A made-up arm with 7 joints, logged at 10 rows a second.
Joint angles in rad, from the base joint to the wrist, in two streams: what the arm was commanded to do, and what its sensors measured. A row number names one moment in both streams.
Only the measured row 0 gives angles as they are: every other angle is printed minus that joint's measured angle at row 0.
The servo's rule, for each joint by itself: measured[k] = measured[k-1] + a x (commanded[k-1-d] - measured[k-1]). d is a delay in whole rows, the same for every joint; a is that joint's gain. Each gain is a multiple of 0.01, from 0.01 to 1. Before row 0 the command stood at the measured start. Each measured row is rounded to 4 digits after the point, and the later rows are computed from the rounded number. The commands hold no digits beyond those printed.
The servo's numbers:
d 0
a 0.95 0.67 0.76 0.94 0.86 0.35 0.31
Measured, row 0:
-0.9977, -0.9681, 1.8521, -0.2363, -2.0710, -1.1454, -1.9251
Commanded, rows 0 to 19:
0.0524, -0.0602, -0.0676, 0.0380, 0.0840, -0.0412, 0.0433
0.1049, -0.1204, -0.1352, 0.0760, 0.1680, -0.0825, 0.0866
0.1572, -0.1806, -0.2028, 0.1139, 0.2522, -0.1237, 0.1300
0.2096, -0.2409, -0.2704, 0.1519, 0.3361, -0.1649, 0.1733
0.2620, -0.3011, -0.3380, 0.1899, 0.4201, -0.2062, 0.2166
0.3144, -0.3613, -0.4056, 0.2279, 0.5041, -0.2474, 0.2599
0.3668, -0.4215, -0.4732, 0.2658, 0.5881, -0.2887, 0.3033
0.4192, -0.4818, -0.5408, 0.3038, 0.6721, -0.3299, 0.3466
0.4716, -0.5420, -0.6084, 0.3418, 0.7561, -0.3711, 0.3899
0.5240, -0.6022, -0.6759, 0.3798, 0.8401, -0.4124, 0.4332
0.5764, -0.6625, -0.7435, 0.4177, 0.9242, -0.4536, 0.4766
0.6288, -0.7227, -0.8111, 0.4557, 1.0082, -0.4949, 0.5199
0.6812, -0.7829, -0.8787, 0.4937, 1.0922, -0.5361, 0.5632
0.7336, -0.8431, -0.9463, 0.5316, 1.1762, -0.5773, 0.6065
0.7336, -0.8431, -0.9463, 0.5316, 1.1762, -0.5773, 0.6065
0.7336, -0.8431, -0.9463, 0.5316, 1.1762, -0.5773, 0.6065
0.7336, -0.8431, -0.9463, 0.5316, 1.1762, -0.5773, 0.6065
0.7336, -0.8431, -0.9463, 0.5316, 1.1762, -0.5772, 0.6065
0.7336, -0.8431, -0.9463, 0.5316, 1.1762, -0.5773, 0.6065
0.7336, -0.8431, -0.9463, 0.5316, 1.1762, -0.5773, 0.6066
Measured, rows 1 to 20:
0.0498, -0.0403, -0.0514, 0.0357, 0.0722, -0.0144, 0.0134
0.1021, -0.0940, -0.1151, 0.0736, 0.1546, -0.0382, 0.0361
0.1544, -0.1520, -0.1818, 0.1115, 0.2385, -0.0681, 0.0652
0.2068, -0.2116, -0.2491, 0.1495, 0.3224, -0.1020, 0.0987
0.2592, -0.2716, -0.3167, 0.1875, 0.4064, -0.1385, 0.1352
0.3116, -0.3317, -0.3843, 0.2255, 0.4904, -0.1766, 0.1739
0.3640, -0.3919, -0.4519, 0.2634, 0.5744, -0.2158, 0.2140
0.4164, -0.4521, -0.5195, 0.3014, 0.6584, -0.2557, 0.2551
0.4688, -0.5123, -0.5871, 0.3394, 0.7424, -0.2961, 0.2969
0.5212, -0.5725, -0.6546, 0.3774, 0.8264, -0.3368, 0.3392
0.5736, -0.6328, -0.7222, 0.4153, 0.9105, -0.3777, 0.3818
0.6260, -0.6930, -0.7898, 0.4533, 0.9945, -0.4187, 0.4246
0.6784, -0.7532, -0.8574, 0.4913, 1.0785, -0.4598, 0.4676
0.7308, -0.8134, -0.9250, 0.5292, 1.1625, -0.5009, 0.5107
0.7335, -0.8333, -0.9412, 0.5315, 1.1743, -0.5276, 0.5404
0.7336, -0.8399, -0.9451, 0.5316, 1.1759, -0.5450, 0.5609
0.7336, -0.8420, -0.9460, 0.5316, 1.1762, -0.5563, 0.5750
0.7336, -0.8427, -0.9462, 0.5316, 1.1762, -0.5636, 0.5848
0.7336, -0.8430, -0.9463, 0.5316, 1.1762, -0.5684, 0.5915
0.7336, -0.8431, -0.9463, 0.5316, 1.1762, -0.5715, 0.5962

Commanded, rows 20 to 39:
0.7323, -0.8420, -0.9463, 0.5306, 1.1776, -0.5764, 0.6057
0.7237, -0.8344, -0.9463, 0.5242, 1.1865, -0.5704, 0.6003
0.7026, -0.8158, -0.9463, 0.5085, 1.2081, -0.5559, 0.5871
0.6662, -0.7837, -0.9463, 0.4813, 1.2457, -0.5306, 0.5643
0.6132, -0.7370, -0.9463, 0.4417, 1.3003, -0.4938, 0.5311
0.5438, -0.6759, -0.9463, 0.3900, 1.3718, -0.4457, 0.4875
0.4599, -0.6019, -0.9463, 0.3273, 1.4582, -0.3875, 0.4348
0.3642, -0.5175, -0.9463, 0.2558, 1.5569, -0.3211, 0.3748
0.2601, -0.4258, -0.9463, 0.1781, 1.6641, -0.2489, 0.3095
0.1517, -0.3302, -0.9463, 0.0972, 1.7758, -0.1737, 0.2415
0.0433, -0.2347, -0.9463, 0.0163, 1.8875, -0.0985, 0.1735
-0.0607, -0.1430, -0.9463, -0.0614, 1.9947, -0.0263, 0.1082
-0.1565, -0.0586, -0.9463, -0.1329, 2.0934, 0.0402, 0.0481
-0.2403, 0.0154, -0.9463, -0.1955, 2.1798, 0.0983, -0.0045
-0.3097, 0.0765, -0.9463, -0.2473, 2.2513, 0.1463, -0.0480
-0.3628, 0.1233, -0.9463, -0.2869, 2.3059, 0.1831, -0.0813
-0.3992, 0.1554, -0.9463, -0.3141, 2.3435, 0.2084, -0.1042
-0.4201, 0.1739, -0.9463, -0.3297, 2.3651, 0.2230, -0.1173
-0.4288, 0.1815, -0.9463, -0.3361, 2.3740, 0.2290, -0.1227
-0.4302, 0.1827, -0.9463, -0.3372, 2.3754, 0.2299, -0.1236
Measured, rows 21 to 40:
0.7324, -0.8424, -0.9463, 0.5307, 1.1774, -0.5732, 0.5991
0.7241, -0.8370, -0.9463, 0.5246, 1.1852, -0.5722, 0.5995
0.7037, -0.8228, -0.9463, 0.5095, 1.2049, -0.5665, 0.5957
0.6681, -0.7966, -0.9463, 0.4830, 1.2400, -0.5539, 0.5860
0.6159, -0.7567, -0.9463, 0.4442, 1.2919, -0.5329, 0.5690
0.5474, -0.7026, -0.9463, 0.3933, 1.3606, -0.5024, 0.5437
0.4643, -0.6351, -0.9463, 0.3313, 1.4445, -0.4622, 0.5099
0.3692, -0.5563, -0.9463, 0.2603, 1.5412, -0.4128, 0.4680
0.2656, -0.4689, -0.9463, 0.1830, 1.6469, -0.3554, 0.4189
0.1574, -0.3760, -0.9463, 0.1023, 1.7578, -0.2918, 0.3639
0.0490, -0.2813, -0.9463, 0.0215, 1.8693, -0.2241, 0.3049
-0.0552, -0.1886, -0.9463, -0.0564, 1.9771, -0.1549, 0.2439
-0.1514, -0.1015, -0.9463, -0.1283, 2.0771, -0.0866, 0.1832
-0.2359, -0.0232, -0.9463, -0.1915, 2.1654, -0.0219, 0.1250
-0.3060, 0.0436, -0.9463, -0.2440, 2.2393, 0.0370, 0.0714
-0.3600, 0.0970, -0.9463, -0.2843, 2.2966, 0.0881, 0.0241
-0.3972, 0.1361, -0.9463, -0.3123, 2.3369, 0.1302, -0.0157
-0.4190, 0.1614, -0.9463, -0.3287, 2.3612, 0.1627, -0.0472
-0.4283, 0.1749, -0.9463, -0.3357, 2.3722, 0.1859, -0.0706
-0.4301, 0.1801, -0.9463, -0.3371, 2.3750, 0.2013, -0.0870

